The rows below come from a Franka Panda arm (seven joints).
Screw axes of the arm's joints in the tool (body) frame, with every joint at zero. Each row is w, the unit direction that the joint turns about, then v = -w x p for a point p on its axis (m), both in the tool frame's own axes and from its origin. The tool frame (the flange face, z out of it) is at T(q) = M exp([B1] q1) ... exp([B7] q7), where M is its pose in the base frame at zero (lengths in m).
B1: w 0 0 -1 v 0 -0.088 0
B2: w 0 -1 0 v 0.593 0 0.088
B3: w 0 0 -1 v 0 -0.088 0
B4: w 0 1 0 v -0.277 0 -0.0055
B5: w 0 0 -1 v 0 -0.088 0
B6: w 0 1 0 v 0.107 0 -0.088
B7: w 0 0 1 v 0 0 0
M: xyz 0.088 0 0.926 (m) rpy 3.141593 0 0 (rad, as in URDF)
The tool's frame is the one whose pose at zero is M.
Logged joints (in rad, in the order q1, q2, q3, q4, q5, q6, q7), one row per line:
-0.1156, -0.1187, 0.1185, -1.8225, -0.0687, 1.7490, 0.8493
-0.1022, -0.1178, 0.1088, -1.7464, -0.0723, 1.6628, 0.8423
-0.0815, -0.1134, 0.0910, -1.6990, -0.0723, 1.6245, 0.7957
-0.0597, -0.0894, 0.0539, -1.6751, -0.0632, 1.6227, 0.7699
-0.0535, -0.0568, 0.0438, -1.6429, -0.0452, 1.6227, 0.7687
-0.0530, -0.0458, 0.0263, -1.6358, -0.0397, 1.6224, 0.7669
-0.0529, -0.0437, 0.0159, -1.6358, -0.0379, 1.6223, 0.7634
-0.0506, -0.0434, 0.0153, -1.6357, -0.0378, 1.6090, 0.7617
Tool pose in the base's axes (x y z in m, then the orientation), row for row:
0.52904, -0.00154, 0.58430, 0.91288, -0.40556, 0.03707, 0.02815
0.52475, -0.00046, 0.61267, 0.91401, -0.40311, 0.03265, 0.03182
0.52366, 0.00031, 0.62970, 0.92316, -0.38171, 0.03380, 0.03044
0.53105, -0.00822, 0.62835, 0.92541, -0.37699, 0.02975, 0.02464
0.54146, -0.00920, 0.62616, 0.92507, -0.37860, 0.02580, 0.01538
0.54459, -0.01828, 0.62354, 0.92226, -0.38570, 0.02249, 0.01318
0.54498, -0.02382, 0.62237, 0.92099, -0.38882, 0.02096, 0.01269
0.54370, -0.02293, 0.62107, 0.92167, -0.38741, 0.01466, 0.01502
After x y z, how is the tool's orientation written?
As a quaternion, x y z w.
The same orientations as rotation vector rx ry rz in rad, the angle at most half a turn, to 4 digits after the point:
2.8176, -1.2518, 0.1144
2.8147, -1.2414, 0.1005
2.8453, -1.1765, 0.1042
2.8625, -1.1661, 0.0920
2.8781, -1.1779, 0.0803
2.8733, -1.2016, 0.0701
2.8702, -1.2117, 0.0653
2.8681, -1.2056, 0.0456

